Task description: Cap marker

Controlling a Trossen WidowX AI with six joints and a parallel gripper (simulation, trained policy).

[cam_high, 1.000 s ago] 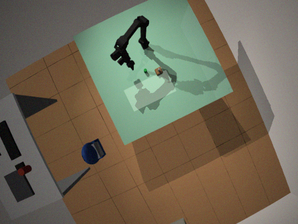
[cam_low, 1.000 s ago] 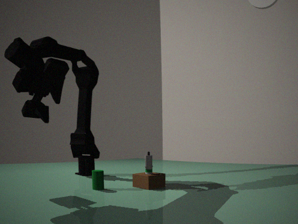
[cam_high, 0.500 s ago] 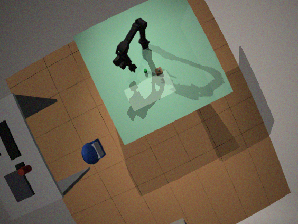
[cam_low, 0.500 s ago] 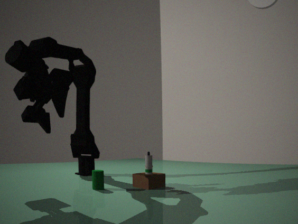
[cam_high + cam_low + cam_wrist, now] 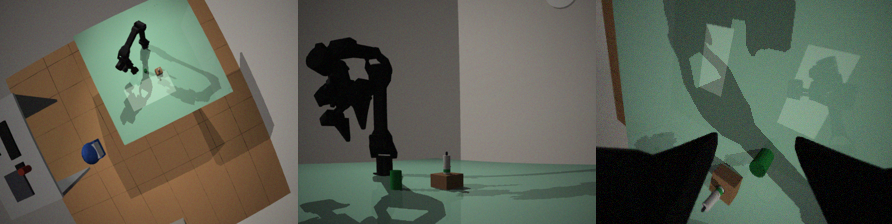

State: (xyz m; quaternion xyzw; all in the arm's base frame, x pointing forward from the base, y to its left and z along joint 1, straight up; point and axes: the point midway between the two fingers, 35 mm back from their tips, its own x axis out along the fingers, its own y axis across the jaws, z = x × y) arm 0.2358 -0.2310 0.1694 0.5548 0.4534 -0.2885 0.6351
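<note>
The green cap is 110 mm to the left of my gripper tip and 110 mm below it. The rest, counted from my gripper tip: brown holder block 60 mm ahead, 230 mm to the left, 120 mm below.
</note>
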